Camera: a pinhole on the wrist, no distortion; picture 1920 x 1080 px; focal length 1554.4 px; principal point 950.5 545.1 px. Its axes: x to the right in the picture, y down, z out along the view. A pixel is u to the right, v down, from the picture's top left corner.
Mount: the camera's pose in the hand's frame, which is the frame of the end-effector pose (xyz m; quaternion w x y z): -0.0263 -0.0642 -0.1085 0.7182 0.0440 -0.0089 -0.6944
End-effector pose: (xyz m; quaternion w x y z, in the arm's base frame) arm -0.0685 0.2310 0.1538 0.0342 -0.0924 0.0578 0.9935
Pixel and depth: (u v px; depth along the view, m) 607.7 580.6 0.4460
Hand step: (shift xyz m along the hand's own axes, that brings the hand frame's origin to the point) -0.0526 0.0116 0.3412
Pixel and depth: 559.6 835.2 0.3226
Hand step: 0.0070 0.0023 0.2213
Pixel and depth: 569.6 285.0 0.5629
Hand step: -0.1667 0.0419 0.4517
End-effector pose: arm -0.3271 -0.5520 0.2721 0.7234 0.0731 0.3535 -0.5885
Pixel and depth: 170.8 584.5 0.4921
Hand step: -0.0590 0.1576 0.3945
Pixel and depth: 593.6 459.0 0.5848
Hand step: -0.1066 0.0391 0.4780
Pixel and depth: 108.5 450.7 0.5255
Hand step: -0.1070 0.1922 0.4262
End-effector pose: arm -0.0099 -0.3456 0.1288 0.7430 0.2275 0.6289 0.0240
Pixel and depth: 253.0 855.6 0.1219
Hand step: -0.0130 -0.0150 0.0174
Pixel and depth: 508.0 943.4 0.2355
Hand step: 0.0141 -0.0073 0.1339
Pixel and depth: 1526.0 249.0 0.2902
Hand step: -0.0990 -0.1880 0.1712
